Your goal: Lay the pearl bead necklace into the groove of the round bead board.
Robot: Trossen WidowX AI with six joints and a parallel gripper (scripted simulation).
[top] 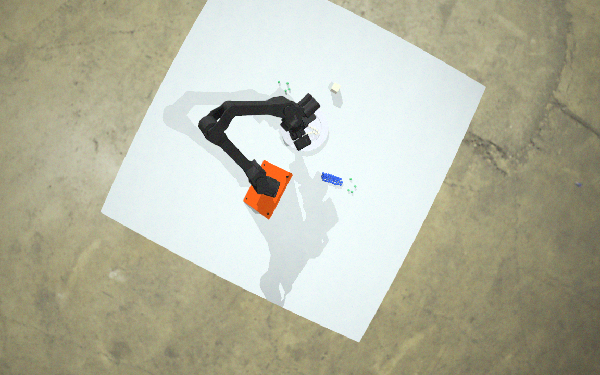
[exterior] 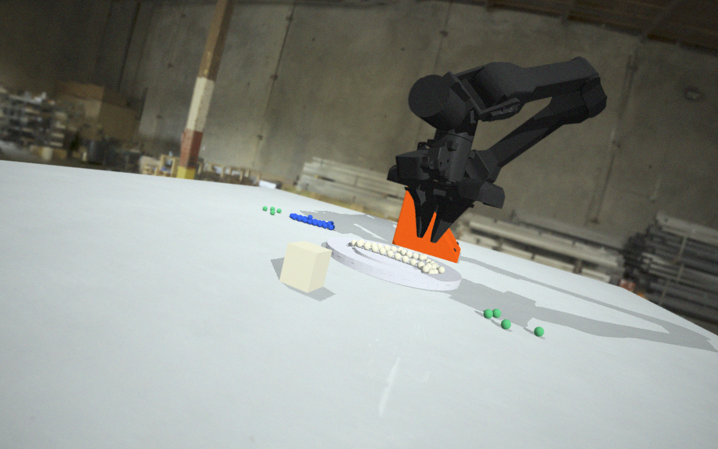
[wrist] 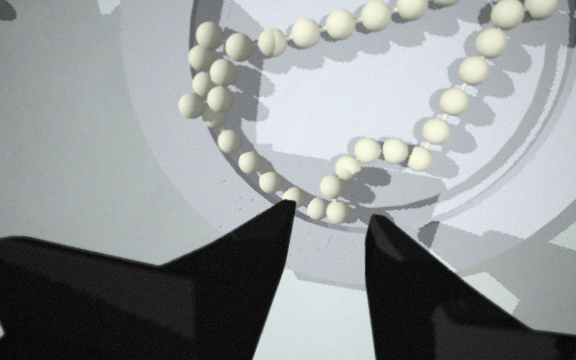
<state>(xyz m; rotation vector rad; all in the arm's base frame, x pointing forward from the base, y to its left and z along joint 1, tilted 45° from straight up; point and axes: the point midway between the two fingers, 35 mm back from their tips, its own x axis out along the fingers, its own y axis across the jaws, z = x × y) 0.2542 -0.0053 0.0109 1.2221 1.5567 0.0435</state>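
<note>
Right now my gripper tip is 3 cm short of the round bead board, 4 cm to the left of it and 4 cm above it. Round my gripper tip: cream cube 23 cm ahead, 11 cm to the right, 3 cm below.
</note>
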